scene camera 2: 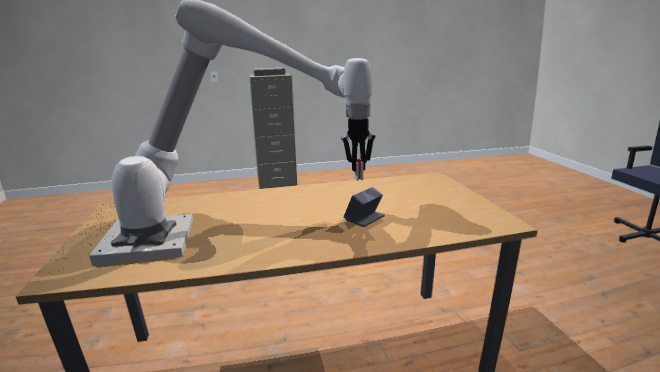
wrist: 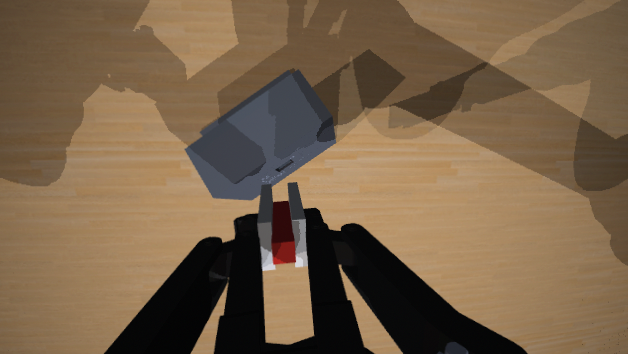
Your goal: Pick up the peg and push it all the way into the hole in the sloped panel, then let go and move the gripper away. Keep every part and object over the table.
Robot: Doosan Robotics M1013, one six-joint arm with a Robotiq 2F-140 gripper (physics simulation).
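Frame: origin at the arm's base, x ahead, y left, z up, level; centimetres.
Seen in the pictures: gripper, between the fingertips: (scene camera 2: 358, 179) (wrist: 280, 201); arm's base, origin of its link: (scene camera 2: 145, 234).
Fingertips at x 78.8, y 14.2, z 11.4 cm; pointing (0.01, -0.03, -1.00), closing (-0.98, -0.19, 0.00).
Pixels of each thing's top centre, then the offset from my fingertips to it. "pt": a spot on its surface instead. Level surfaces: height alone.
- red peg, centre of its top: (wrist: 284, 257) (scene camera 2: 358, 158) dz +8.2, dx -0.1, dy +0.3 cm
- dark grey block with the sloped panel, centre of its top: (wrist: 266, 150) (scene camera 2: 364, 191) dz -3.8, dx +1.6, dy -3.3 cm
- hole, a spot on its surface: (wrist: 285, 165) pt dz -9.6, dx -0.6, dy -0.9 cm
- wooden table, height of its surface: dz -14.7 cm
The red peg (scene camera 2: 359, 167) (wrist: 282, 227) is held between the pale finger pads, pointing down. My gripper (scene camera 2: 359, 175) (wrist: 280, 201) is shut on it and points straight down, above the table and apart from the panel. The dark grey block with the sloped panel (scene camera 2: 364, 206) (wrist: 270, 125) stands on the table below the gripper. In the wrist view it lies just beyond the fingertips, turned at an angle. A small dark slot, the hole (wrist: 285, 165), shows near its lower edge. The peg's lower end is partly hidden by the pads.
The wooden table (scene camera 2: 280, 200) (wrist: 475, 240) carries the arm's base plate (scene camera 2: 137, 256) at the left. Shadows of the arm fall across the table around the block. A filing cabinet (scene camera 2: 274, 131) stands behind the table, and an office chair (scene camera 2: 645, 177) is on the floor at the right.
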